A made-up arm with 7 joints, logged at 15 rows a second.
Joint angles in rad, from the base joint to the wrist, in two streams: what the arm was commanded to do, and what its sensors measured. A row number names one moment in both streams.
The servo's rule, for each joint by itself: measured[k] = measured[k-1] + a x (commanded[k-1-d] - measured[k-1]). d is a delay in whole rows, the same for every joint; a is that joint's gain. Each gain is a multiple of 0.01, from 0.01 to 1. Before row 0 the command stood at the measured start. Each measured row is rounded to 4 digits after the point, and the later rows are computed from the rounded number. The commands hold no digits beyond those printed.
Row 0, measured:
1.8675, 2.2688, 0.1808, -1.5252, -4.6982, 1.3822, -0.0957
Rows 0 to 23, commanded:
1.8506, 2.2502, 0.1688, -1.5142, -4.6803, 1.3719, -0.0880
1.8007, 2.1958, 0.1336, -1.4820, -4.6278, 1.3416, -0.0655
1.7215, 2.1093, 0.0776, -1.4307, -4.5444, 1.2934, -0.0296
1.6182, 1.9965, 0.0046, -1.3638, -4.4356, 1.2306, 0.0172
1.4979, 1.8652, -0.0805, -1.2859, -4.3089, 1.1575, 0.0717
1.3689, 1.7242, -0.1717, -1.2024, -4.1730, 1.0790, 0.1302
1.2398, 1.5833, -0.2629, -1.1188, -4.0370, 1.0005, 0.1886
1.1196, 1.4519, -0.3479, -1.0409, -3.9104, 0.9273, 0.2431
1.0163, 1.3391, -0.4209, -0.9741, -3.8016, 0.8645, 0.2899
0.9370, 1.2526, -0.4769, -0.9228, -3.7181, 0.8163, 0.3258
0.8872, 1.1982, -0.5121, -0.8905, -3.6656, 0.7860, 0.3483
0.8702, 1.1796, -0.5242, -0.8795, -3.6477, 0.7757, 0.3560
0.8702, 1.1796, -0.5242, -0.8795, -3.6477, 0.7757, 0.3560
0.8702, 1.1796, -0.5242, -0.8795, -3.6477, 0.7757, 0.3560
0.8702, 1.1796, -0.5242, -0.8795, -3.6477, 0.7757, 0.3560
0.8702, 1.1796, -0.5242, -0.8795, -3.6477, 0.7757, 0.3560
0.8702, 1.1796, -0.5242, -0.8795, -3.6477, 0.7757, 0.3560
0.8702, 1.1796, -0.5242, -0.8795, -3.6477, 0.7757, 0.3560
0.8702, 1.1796, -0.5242, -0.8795, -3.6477, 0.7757, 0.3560
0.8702, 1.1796, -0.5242, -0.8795, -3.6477, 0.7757, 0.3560
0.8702, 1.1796, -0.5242, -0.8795, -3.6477, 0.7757, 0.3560
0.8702, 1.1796, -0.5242, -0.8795, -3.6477, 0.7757, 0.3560
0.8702, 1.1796, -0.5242, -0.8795, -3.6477, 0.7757, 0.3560
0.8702, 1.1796, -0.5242, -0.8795, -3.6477, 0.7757, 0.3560
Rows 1 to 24, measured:
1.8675, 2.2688, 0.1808, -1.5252, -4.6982, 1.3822, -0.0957
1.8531, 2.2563, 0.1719, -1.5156, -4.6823, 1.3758, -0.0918
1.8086, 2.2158, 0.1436, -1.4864, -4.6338, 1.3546, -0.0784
1.7346, 2.1444, 0.0948, -1.4379, -4.5542, 1.3167, -0.0535
1.6357, 2.0453, 0.0281, -1.3734, -4.4486, 1.2633, -0.0174
1.5186, 1.9246, -0.0523, -1.2973, -4.3243, 1.1977, 0.0280
1.3914, 1.7903, -0.1407, -1.2147, -4.1896, 1.1241, 0.0801
1.2625, 1.6516, -0.2311, -1.1313, -4.0538, 1.0475, 0.1354
1.1410, 1.5178, -0.3175, -1.0527, -3.9262, 0.9730, 0.1903
1.0350, 1.3981, -0.3940, -0.9843, -3.8153, 0.9057, 0.2411
0.9517, 1.3006, -0.4553, -0.9308, -3.7288, 0.8503, 0.2843
0.8969, 1.2320, -0.4973, -0.8957, -3.6726, 0.8104, 0.3169
0.8742, 1.1969, -0.5172, -0.8816, -3.6504, 0.7889, 0.3368
0.8708, 1.1853, -0.5224, -0.8798, -3.6480, 0.7807, 0.3466
0.8703, 1.1815, -0.5237, -0.8795, -3.6477, 0.7776, 0.3514
0.8702, 1.1802, -0.5241, -0.8795, -3.6477, 0.7764, 0.3537
0.8702, 1.1798, -0.5242, -0.8795, -3.6477, 0.7760, 0.3549
0.8702, 1.1797, -0.5242, -0.8795, -3.6477, 0.7758, 0.3555
0.8702, 1.1796, -0.5242, -0.8795, -3.6477, 0.7757, 0.3558
0.8702, 1.1796, -0.5242, -0.8795, -3.6477, 0.7757, 0.3559
0.8702, 1.1796, -0.5242, -0.8795, -3.6477, 0.7757, 0.3560
0.8702, 1.1796, -0.5242, -0.8795, -3.6477, 0.7757, 0.3560
0.8702, 1.1796, -0.5242, -0.8795, -3.6477, 0.7757, 0.3560
0.8702, 1.1796, -0.5242, -0.8795, -3.6477, 0.7757, 0.3560
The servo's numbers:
d 1
a 0.85 0.67 0.74 0.87 0.89 0.62 0.51

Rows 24 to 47, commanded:
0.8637, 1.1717, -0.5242, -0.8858, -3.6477, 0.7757, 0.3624
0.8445, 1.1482, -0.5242, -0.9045, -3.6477, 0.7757, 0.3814
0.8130, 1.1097, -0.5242, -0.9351, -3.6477, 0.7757, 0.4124
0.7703, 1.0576, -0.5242, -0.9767, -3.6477, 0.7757, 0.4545
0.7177, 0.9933, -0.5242, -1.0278, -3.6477, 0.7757, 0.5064
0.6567, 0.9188, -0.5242, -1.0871, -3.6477, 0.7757, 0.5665
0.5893, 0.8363, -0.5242, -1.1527, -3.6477, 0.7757, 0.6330
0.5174, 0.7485, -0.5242, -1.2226, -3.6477, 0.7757, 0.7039
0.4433, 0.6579, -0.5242, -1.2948, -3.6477, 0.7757, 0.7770
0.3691, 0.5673, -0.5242, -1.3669, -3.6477, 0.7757, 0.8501
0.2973, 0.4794, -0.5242, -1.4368, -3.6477, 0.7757, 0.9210
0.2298, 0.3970, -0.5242, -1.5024, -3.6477, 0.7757, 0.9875
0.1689, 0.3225, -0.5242, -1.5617, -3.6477, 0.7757, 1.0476
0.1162, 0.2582, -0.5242, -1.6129, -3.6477, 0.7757, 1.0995
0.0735, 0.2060, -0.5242, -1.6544, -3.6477, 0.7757, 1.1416
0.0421, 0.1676, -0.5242, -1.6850, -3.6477, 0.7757, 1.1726
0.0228, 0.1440, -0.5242, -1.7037, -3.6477, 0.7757, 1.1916
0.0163, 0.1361, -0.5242, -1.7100, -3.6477, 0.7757, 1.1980
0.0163, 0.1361, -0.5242, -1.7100, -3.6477, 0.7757, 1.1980
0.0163, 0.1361, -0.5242, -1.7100, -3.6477, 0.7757, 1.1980
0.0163, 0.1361, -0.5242, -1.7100, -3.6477, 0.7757, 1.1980
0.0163, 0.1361, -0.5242, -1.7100, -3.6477, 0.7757, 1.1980
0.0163, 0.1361, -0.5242, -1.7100, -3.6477, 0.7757, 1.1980
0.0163, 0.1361, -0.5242, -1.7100, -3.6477, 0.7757, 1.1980
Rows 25 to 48, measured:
0.8702, 1.1796, -0.5242, -0.8795, -3.6477, 0.7757, 0.3560
0.8647, 1.1743, -0.5242, -0.8850, -3.6477, 0.7757, 0.3593
0.8475, 1.1568, -0.5242, -0.9020, -3.6477, 0.7757, 0.3706
0.8182, 1.1252, -0.5242, -0.9308, -3.6477, 0.7757, 0.3919
0.7775, 1.0799, -0.5242, -0.9707, -3.6477, 0.7757, 0.4238
0.7267, 1.0219, -0.5242, -1.0204, -3.6477, 0.7757, 0.4659
0.6672, 0.9528, -0.5242, -1.0784, -3.6477, 0.7757, 0.5172
0.6010, 0.8747, -0.5242, -1.1430, -3.6477, 0.7757, 0.5763
0.5299, 0.7901, -0.5242, -1.2123, -3.6477, 0.7757, 0.6414
0.4563, 0.7015, -0.5242, -1.2841, -3.6477, 0.7757, 0.7106
0.3822, 0.6116, -0.5242, -1.3561, -3.6477, 0.7757, 0.7817
0.3100, 0.5230, -0.5242, -1.4263, -3.6477, 0.7757, 0.8527
0.2418, 0.4386, -0.5242, -1.4925, -3.6477, 0.7757, 0.9214
0.1798, 0.3608, -0.5242, -1.5527, -3.6477, 0.7757, 0.9858
0.1257, 0.2921, -0.5242, -1.6051, -3.6477, 0.7757, 1.0438
0.0813, 0.2344, -0.5242, -1.6480, -3.6477, 0.7757, 1.0937
0.0480, 0.1896, -0.5242, -1.6802, -3.6477, 0.7757, 1.1339
0.0266, 0.1590, -0.5242, -1.7006, -3.6477, 0.7757, 1.1633
0.0178, 0.1437, -0.5242, -1.7088, -3.6477, 0.7757, 1.1810
0.0165, 0.1386, -0.5242, -1.7098, -3.6477, 0.7757, 1.1897
0.0163, 0.1369, -0.5242, -1.7100, -3.6477, 0.7757, 1.1939
0.0163, 0.1364, -0.5242, -1.7100, -3.6477, 0.7757, 1.1960
0.0163, 0.1362, -0.5242, -1.7100, -3.6477, 0.7757, 1.1970
0.0163, 0.1361, -0.5242, -1.7100, -3.6477, 0.7757, 1.1975

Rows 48 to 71, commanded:
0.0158, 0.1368, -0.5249, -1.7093, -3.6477, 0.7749, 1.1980
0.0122, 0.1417, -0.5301, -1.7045, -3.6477, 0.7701, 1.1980
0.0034, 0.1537, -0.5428, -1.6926, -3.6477, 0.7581, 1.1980
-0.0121, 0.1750, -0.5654, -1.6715, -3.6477, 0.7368, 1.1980
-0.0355, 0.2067, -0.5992, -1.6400, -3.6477, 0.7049, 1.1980
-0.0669, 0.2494, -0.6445, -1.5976, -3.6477, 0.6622, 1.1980
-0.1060, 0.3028, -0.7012, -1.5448, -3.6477, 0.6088, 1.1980
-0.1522, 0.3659, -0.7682, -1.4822, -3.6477, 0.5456, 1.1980
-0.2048, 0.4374, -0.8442, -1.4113, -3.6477, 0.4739, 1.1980
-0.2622, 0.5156, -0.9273, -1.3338, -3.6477, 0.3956, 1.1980
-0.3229, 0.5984, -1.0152, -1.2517, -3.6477, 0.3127, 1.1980
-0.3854, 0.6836, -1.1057, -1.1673, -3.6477, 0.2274, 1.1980
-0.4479, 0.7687, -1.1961, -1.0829, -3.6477, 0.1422, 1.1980
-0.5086, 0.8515, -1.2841, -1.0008, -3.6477, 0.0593, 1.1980
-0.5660, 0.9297, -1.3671, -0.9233, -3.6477, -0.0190, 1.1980
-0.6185, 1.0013, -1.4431, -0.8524, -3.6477, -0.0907, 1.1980
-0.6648, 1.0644, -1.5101, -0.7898, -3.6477, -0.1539, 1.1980
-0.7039, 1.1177, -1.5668, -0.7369, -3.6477, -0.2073, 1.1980
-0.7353, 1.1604, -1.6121, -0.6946, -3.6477, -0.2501, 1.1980
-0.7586, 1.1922, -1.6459, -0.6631, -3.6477, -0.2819, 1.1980
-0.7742, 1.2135, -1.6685, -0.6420, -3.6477, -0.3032, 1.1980
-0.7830, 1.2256, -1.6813, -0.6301, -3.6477, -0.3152, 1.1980
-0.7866, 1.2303, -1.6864, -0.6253, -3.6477, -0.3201, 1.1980
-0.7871, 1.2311, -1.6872, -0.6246, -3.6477, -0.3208, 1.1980
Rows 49 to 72, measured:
0.0163, 0.1361, -0.5242, -1.7100, -3.6477, 0.7757, 1.1978
0.0159, 0.1366, -0.5247, -1.7094, -3.6477, 0.7752, 1.1979
0.0128, 0.1400, -0.5287, -1.7051, -3.6477, 0.7720, 1.1980
0.0048, 0.1492, -0.5391, -1.6942, -3.6477, 0.7634, 1.1980
-0.0096, 0.1665, -0.5586, -1.6745, -3.6477, 0.7469, 1.1980
-0.0316, 0.1934, -0.5886, -1.6445, -3.6477, 0.7209, 1.1980
-0.0616, 0.2309, -0.6300, -1.6037, -3.6477, 0.6845, 1.1980
-0.0993, 0.2791, -0.6827, -1.5525, -3.6477, 0.6376, 1.1980
-0.1443, 0.3373, -0.7460, -1.4913, -3.6477, 0.5806, 1.1980
-0.1957, 0.4044, -0.8187, -1.4217, -3.6477, 0.5144, 1.1980
-0.2522, 0.4789, -0.8991, -1.3452, -3.6477, 0.4407, 1.1980
-0.3123, 0.5590, -0.9850, -1.2639, -3.6477, 0.3613, 1.1980
-0.3744, 0.6425, -1.0743, -1.1799, -3.6477, 0.2783, 1.1980
-0.4369, 0.7271, -1.1644, -1.0955, -3.6477, 0.1939, 1.1980
-0.4978, 0.8104, -1.2530, -1.0131, -3.6477, 0.1104, 1.1980
-0.5558, 0.8903, -1.3374, -0.9350, -3.6477, 0.0302, 1.1980
-0.6091, 0.9647, -1.4156, -0.8631, -3.6477, -0.0448, 1.1980
-0.6564, 1.0315, -1.4855, -0.7993, -3.6477, -0.1124, 1.1980
-0.6968, 1.0893, -1.5457, -0.7450, -3.6477, -0.1712, 1.1980
-0.7295, 1.1369, -1.5948, -0.7012, -3.6477, -0.2201, 1.1980
-0.7542, 1.1740, -1.6326, -0.6681, -3.6477, -0.2584, 1.1980
-0.7712, 1.2005, -1.6592, -0.6454, -3.6477, -0.2862, 1.1980
-0.7812, 1.2173, -1.6756, -0.6321, -3.6477, -0.3042, 1.1980
-0.7858, 1.2260, -1.6836, -0.6262, -3.6477, -0.3141, 1.1980

